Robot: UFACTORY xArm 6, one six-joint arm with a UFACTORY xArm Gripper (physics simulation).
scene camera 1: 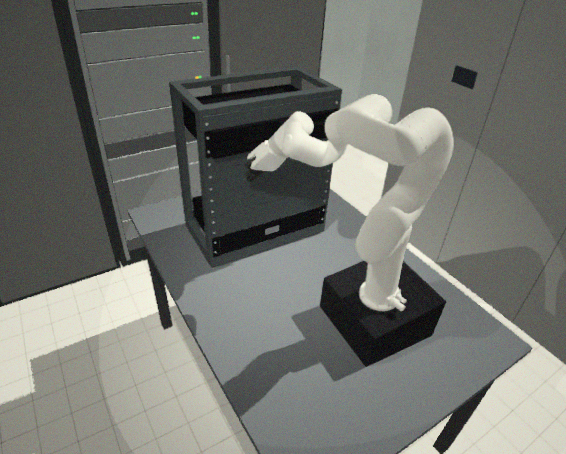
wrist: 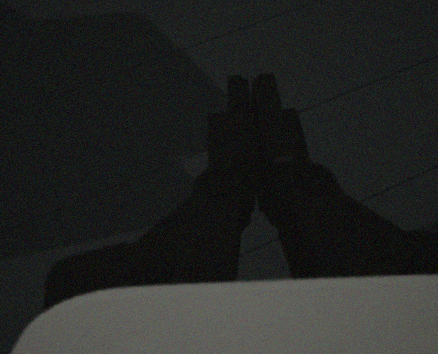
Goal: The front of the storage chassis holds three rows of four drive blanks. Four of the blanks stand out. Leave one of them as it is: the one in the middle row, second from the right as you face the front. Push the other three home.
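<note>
The storage chassis (scene camera 1: 267, 105) stands at the back of the table. Its dark grey front face (scene camera 1: 280, 190) (wrist: 370, 125) lies between black bands; the edges of single drive blanks are too faint in the scene view to tell which stand out. In the wrist view thin slanting seams cross the face, and a large shadow covers its left part. My gripper (scene camera 1: 250, 177) (wrist: 248, 107) is shut and empty, its dark fingertips together. It is at the upper left-middle of the face, close to it; whether it touches is not clear.
The chassis stands on a grey table (scene camera 1: 240, 310). My arm rises from a black base block (scene camera 1: 400, 335) at the right. A black strip with a light label (scene camera 1: 272, 230) runs along the chassis bottom. A tall equipment rack (scene camera 1: 65, 65) stands behind at the left.
</note>
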